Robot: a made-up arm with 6 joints.
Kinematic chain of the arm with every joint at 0, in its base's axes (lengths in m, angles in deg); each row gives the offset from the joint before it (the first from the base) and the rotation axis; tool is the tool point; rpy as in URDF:
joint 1: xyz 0 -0.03 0.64 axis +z
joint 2: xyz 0 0.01 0.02 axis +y
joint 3: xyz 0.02 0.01 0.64 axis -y
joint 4: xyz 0.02 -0.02 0 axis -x
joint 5: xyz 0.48 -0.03 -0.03 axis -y
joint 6: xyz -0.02 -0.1 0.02 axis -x
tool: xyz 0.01 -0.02 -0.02 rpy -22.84 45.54 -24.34
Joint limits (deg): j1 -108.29..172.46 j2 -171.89..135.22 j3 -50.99..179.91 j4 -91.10..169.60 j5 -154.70..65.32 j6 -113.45..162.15
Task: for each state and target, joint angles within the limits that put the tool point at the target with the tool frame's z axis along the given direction. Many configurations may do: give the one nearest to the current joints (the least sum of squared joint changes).
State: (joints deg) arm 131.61 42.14 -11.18 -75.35 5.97 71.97
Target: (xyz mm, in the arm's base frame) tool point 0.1 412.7 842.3 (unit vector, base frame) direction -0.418 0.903 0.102
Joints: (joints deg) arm 105.41 15.90 -33.39 -37.96 30.81 67.17
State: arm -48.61 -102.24 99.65 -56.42 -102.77 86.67
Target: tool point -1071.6 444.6 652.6 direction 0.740 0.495 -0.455
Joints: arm -23.71 -104.32 78.06 -76.21 -117.87 93.16
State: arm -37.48 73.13 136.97 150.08 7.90 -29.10
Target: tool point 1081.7 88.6 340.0 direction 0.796 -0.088 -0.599
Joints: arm -1.38 111.12 96.83 169.60 -18.36 4.86
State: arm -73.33 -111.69 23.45 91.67 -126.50 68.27
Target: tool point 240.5 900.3 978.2 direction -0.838 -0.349 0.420
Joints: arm -107.44 -102.44 8.56 80.68 -99.11 54.58
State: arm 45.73 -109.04 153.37 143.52 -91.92 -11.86
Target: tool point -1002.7 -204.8 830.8 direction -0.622 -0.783 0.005
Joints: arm 11.79 -57.19 127.45 109.32 -75.02 17.70
